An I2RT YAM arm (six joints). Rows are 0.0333 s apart.
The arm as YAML. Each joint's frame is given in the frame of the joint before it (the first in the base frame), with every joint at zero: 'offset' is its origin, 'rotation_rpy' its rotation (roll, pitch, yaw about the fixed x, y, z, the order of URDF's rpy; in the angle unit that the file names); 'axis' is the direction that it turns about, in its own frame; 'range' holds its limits. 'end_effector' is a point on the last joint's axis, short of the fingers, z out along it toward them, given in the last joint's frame.
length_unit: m
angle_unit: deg
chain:
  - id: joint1
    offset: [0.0, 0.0, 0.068]
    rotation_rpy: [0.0, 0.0, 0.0]
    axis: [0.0, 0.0, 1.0]
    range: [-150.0, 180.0]
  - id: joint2
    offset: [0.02, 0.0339, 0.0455]
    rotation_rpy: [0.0, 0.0, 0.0]
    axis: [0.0, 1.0, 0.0]
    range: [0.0, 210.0]
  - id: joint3
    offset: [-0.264, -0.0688, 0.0]
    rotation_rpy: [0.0, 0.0, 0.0]
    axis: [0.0, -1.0, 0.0]
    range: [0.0, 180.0]
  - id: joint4
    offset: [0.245, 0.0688, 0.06]
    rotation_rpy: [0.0, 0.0, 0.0]
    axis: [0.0, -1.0, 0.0]
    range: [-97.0, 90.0]
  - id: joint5
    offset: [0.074, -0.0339, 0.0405]
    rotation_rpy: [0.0, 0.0, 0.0]
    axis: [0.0, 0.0, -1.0]
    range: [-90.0, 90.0]
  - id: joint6
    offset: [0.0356, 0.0, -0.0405]
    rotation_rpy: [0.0, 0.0, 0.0]
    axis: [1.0, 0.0, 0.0]
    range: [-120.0, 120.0]
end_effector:
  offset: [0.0, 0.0, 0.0]
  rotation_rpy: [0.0, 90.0, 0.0]
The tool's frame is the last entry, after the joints.
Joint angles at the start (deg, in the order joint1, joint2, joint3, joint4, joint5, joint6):
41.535, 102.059, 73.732, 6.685, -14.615, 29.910
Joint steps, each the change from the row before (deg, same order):
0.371, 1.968, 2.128, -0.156, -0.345, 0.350
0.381, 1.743, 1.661, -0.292, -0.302, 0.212
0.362, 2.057, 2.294, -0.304, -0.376, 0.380
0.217, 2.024, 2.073, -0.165, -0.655, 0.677
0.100, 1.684, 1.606, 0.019, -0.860, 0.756
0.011, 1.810, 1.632, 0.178, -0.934, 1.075
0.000, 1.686, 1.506, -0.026, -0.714, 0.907
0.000, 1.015, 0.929, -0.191, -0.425, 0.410
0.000, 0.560, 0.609, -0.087, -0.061, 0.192
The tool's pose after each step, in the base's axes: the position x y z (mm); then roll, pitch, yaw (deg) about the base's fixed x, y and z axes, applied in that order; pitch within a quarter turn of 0, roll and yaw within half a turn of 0. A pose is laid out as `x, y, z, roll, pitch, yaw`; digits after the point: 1 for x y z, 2 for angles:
313.2, 293.4, 266.9, 122.90, 49.02, 173.97
316.5, 300.6, 263.8, 123.08, 48.51, 174.69
321.3, 309.0, 262.0, 122.78, 48.04, 175.04
326.2, 316.4, 259.1, 122.26, 47.21, 175.24
330.4, 322.1, 255.9, 121.58, 46.28, 175.36
335.4, 327.6, 252.1, 120.67, 45.10, 175.20
339.9, 332.4, 247.8, 120.17, 43.98, 175.18
342.6, 335.2, 245.0, 120.11, 43.32, 175.38
344.2, 336.8, 244.0, 120.03, 43.11, 175.32

